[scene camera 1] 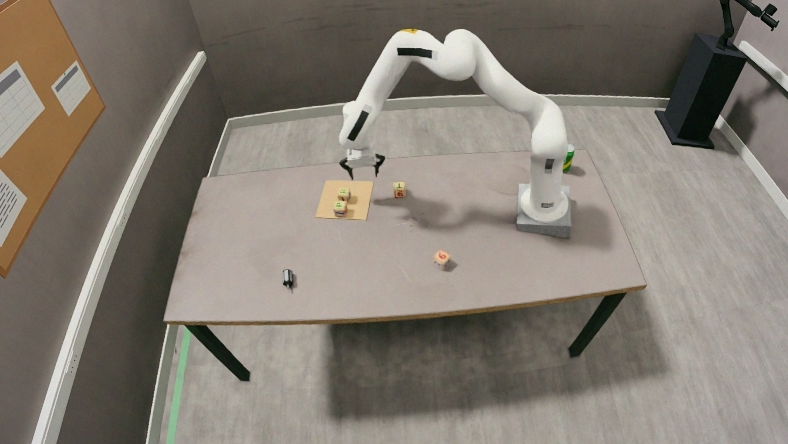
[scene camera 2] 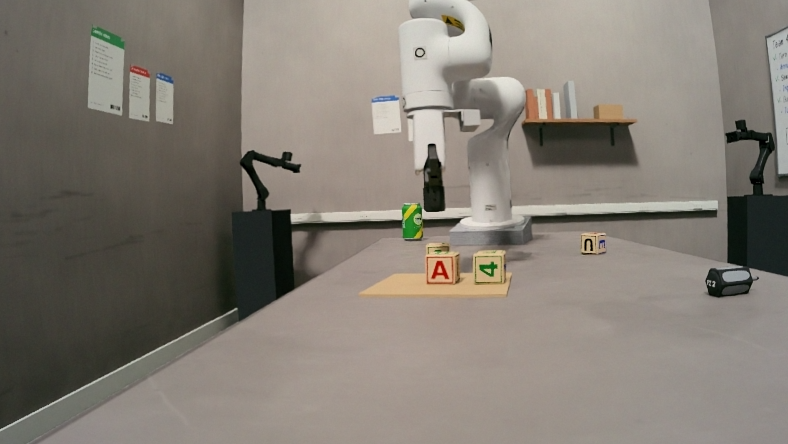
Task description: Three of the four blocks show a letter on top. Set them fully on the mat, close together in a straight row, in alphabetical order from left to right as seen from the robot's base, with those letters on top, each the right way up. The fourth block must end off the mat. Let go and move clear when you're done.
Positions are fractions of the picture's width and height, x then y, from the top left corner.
tan mat: scene camera 1 0.46,0.43; scene camera 2 0.51,0.64
